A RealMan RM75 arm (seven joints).
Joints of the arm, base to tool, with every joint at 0 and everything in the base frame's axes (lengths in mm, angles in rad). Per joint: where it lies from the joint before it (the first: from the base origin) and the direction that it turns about. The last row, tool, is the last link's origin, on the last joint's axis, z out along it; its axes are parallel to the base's.
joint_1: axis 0 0 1 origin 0 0 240.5
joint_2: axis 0 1 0 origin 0 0 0
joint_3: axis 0 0 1 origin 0 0 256
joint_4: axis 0 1 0 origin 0 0 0
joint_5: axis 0 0 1 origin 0 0 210
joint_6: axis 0 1 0 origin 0 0 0
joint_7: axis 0 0 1 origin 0 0 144
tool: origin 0 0 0
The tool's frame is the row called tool.
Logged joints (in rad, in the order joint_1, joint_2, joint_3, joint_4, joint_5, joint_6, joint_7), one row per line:
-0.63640, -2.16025, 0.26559, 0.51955, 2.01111, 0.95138, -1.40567
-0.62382, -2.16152, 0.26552, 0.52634, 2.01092, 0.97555, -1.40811
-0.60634, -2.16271, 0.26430, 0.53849, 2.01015, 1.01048, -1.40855
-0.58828, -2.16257, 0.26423, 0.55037, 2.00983, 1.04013, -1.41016
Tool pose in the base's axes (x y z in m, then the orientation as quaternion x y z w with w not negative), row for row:
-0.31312, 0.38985, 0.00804, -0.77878, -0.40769, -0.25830, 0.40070
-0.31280, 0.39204, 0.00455, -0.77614, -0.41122, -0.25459, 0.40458
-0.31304, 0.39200, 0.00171, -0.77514, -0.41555, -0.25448, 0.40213
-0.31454, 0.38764, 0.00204, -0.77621, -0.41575, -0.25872, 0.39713
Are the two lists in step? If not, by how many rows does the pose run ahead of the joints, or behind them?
The pose runs 2 rows behind the joints: the pose in row i belongs to the joints in row i - 2.
